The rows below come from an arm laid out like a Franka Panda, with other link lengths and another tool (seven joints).
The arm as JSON. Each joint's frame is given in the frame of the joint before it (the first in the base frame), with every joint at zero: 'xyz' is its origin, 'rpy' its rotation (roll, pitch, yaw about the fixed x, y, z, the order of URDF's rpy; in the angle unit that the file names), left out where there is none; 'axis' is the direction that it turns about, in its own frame. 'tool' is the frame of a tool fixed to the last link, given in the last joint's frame.
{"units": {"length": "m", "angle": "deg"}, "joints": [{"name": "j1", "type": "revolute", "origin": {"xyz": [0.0, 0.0, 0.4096], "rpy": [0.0, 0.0, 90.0]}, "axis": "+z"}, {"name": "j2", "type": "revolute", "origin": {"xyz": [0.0, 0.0, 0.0], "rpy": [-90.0, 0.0, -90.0]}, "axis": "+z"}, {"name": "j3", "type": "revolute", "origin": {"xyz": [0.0, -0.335, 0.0], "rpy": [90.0, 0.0, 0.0]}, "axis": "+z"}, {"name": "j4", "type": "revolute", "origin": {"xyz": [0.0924, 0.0, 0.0], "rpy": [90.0, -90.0, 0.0]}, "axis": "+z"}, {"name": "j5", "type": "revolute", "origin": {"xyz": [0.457, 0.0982, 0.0], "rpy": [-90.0, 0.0, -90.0]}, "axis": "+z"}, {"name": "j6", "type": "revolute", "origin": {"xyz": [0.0, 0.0, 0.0], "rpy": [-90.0, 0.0, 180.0]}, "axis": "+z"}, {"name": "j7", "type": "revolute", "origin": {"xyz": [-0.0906, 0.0, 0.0], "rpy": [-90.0, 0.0, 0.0]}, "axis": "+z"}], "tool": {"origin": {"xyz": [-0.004, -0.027, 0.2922], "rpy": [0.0, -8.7, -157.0]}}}
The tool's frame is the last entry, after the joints.
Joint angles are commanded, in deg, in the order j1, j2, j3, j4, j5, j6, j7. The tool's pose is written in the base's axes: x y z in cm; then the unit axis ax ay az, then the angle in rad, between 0 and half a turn. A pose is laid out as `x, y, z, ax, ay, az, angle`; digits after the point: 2 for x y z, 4 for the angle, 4 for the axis.
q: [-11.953 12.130 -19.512 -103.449 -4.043 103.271 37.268]
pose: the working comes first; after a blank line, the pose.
Where each joint sits with the arm in this pose, in the base's axes (m; each line is computed from the numbers above, not from the rounded line before):
j1: 0.0000 0.0000 0.4096
j2: 0.0000 0.0000 0.4096
j3: 0.0689 -0.0146 0.7371
j4: 0.1458 -0.0624 0.7188
j5: 0.5325 -0.3038 0.6157
j6: 0.5325 -0.3038 0.6157
j7: 0.6086 -0.3494 0.5974
the tool: 0.5151 -0.3675 0.3198

51.51, -36.75, 31.98, 0.6916, -0.7097, -0.1340, 3.0657
